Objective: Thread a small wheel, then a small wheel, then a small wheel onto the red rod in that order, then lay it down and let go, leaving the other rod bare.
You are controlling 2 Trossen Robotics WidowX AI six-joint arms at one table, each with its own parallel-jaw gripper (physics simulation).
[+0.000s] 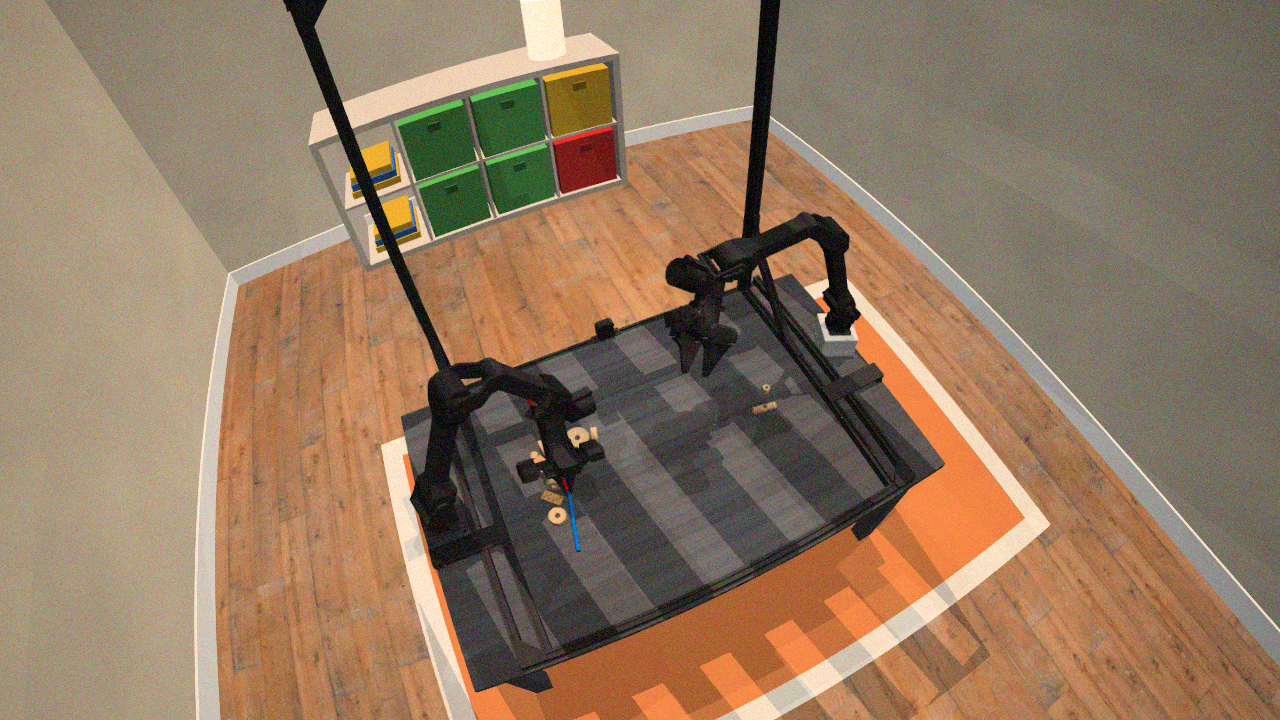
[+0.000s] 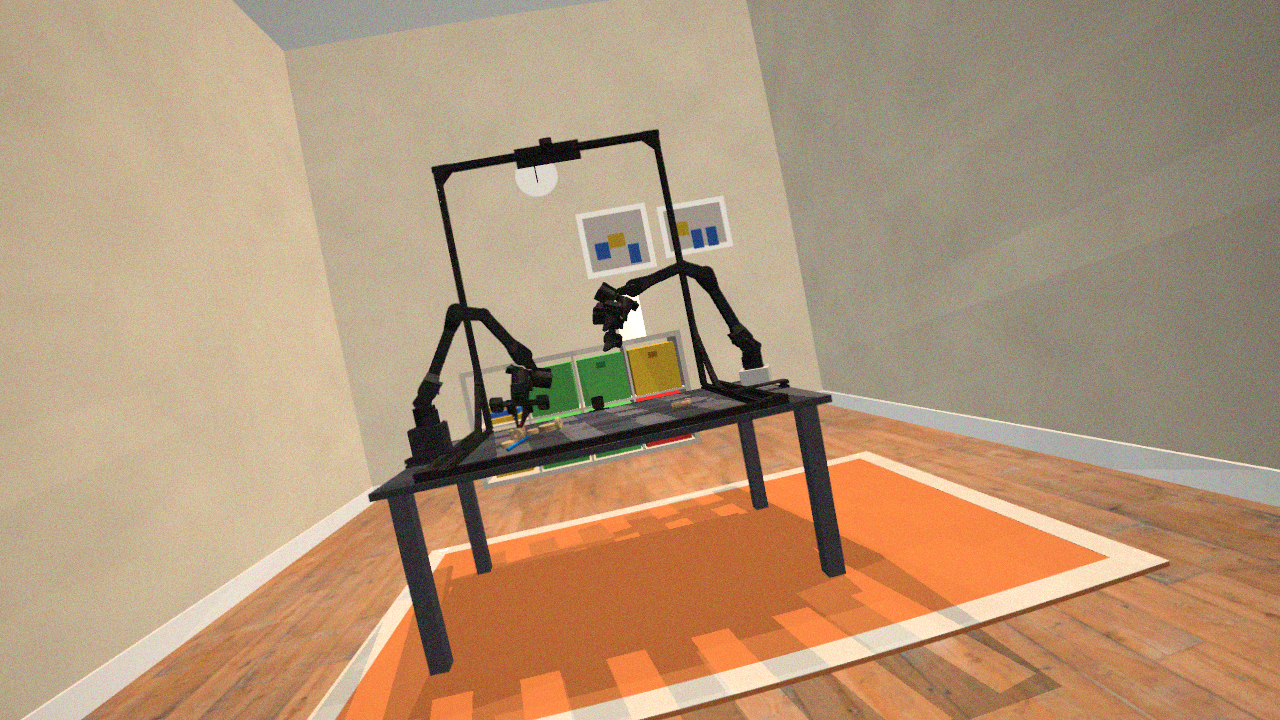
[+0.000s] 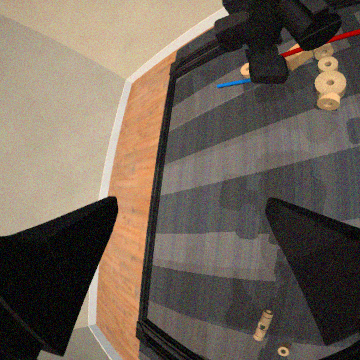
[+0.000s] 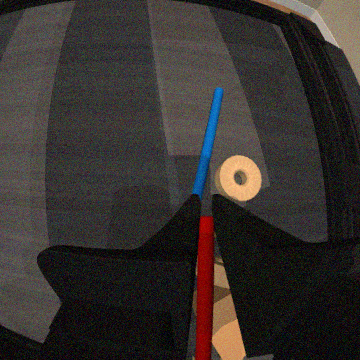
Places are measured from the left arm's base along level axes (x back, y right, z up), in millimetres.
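Where they show: left gripper, between the fingertips: [image 1: 694, 375] [image 2: 604, 341] [image 3: 193, 204]; right gripper, between the fingertips: [image 1: 568, 494] [image 2: 519, 427] [image 4: 204, 200]; left arm's base, origin of its link: [image 1: 837, 326] [image 2: 754, 367]; right arm's base, origin of its link: [image 1: 443, 521] [image 2: 427, 425].
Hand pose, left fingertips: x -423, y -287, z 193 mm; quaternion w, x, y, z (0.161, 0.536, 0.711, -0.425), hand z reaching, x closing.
Each offset is from my left fingertips to the top centre of the thing.
My right gripper [image 1: 563, 483] [image 4: 204, 200] [image 2: 520, 417] is shut on the red rod @(dx -333, dy -23, dz -198 mm) [image 4: 205, 286] [image 3: 336, 38] and holds it low over the left part of the table. The blue rod @(dx -273, dy -184, dz -250 mm) [image 1: 573, 525] [image 4: 208, 143] [image 3: 232, 83] [image 2: 517, 443] lies flat on the table just past the fingertips. One tan wheel @(dx -305, dy -193, dz -247 mm) [image 1: 556, 515] [image 4: 238, 177] lies beside it. More tan wheels @(dx -267, dy +6, dz -239 mm) [image 1: 583, 435] [image 3: 330, 83] lie in a cluster behind the right gripper. My left gripper [image 1: 700, 357] [image 3: 193, 204] [image 2: 610, 342] is open and empty, high above the back middle of the table.
A small tan peg @(dx +190, dy +77, dz -241 mm) [image 1: 765, 409] [image 3: 263, 325] and a tiny ring @(dx +202, dy +132, dz -242 mm) [image 1: 766, 389] [image 3: 283, 351] lie at the right of the table. Black gantry posts [image 1: 760, 143] rise at the table's sides. A shelf unit [image 1: 459, 75] with coloured bins stands far behind.
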